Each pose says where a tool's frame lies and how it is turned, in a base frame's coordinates. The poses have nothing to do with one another.
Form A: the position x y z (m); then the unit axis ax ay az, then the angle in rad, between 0 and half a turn.
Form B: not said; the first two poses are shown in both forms.
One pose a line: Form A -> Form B
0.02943 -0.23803 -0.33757 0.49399 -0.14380 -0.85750 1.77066 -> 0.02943 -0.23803 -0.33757 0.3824 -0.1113 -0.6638 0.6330
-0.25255 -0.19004 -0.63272 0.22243 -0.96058 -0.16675 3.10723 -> -0.25255 -0.19004 -0.63272 0.2224 -0.9604 -0.1667 0.0172
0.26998 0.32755 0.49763 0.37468 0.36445 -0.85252 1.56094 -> 0.26998 0.32755 0.49763 0.2636 0.2564 -0.5998 0.7106
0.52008 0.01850 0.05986 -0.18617 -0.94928 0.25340 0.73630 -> 0.52008 0.01850 0.05986 -0.0670 -0.3416 0.0912 0.9330
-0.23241 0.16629 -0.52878 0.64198 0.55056 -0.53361 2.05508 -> -0.23241 0.16629 -0.52878 0.5496 0.4713 -0.4568 0.5169
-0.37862 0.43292 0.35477 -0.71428 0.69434 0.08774 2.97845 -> -0.37862 0.43292 0.35477 -0.7119 0.6920 0.0874 0.0815
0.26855 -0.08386 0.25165 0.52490 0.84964 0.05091 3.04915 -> 0.26855 -0.08386 0.25165 0.5243 0.8487 0.0509 0.0462
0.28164 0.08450 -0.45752 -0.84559 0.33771 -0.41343 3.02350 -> 0.28164 0.08450 -0.45752 -0.8441 0.3371 -0.4127 0.0590
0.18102 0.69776 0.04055 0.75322 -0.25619 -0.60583 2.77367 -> 0.18102 0.69776 0.04055 0.7405 -0.2519 -0.5956 0.1829
